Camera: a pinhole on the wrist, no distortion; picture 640 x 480 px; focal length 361.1 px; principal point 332.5 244.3 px. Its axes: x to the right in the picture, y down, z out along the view. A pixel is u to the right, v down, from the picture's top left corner.
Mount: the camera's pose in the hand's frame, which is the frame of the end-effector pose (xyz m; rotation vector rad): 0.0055 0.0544 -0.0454 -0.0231 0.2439 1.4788
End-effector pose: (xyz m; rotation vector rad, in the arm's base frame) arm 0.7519 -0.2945 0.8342 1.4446 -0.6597 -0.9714
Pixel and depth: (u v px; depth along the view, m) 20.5 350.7 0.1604
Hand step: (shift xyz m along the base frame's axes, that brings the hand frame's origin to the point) -0.1428 -0.0420 -0.0358
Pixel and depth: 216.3 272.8 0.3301
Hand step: -0.2458 -0.1698 0.0219
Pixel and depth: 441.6 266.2 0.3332
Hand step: -0.1763 -0.1960 0.2152
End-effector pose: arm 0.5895 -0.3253 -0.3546 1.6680 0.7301 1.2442
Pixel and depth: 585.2 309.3 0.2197
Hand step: 0.1287 -0.1397 0.2139
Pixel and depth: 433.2 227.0 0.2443
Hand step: 0.1793 -0.0733 0.1540
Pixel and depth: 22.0 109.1 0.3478
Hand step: 0.3745 0.1187 -0.1369
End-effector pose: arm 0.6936 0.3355 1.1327 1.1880 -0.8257 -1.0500
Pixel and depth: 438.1 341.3 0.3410
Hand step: -0.2259 -0.0547 0.2707
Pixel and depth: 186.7 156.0 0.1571
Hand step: -0.0825 -0.0945 0.0357
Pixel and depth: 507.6 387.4 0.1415
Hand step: -0.0589 0.0012 0.1657
